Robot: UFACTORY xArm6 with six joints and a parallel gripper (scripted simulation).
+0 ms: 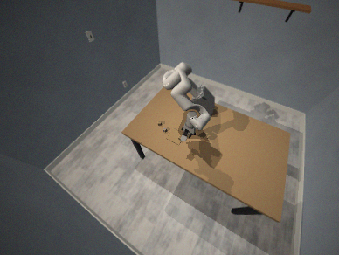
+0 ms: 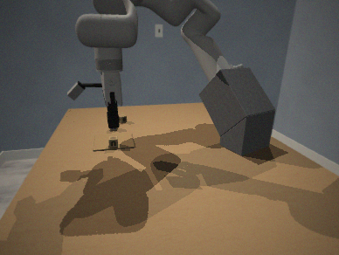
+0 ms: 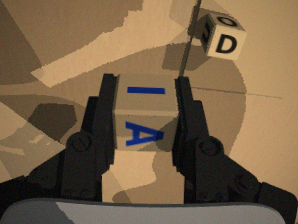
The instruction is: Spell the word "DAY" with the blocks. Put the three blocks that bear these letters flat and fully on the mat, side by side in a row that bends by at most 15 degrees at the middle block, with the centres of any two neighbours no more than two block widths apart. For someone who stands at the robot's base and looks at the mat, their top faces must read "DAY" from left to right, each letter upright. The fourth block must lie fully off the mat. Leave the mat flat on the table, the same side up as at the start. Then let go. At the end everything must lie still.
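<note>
The thin tan mat is 120 mm to the right of my hand and 120 mm below it.
</note>
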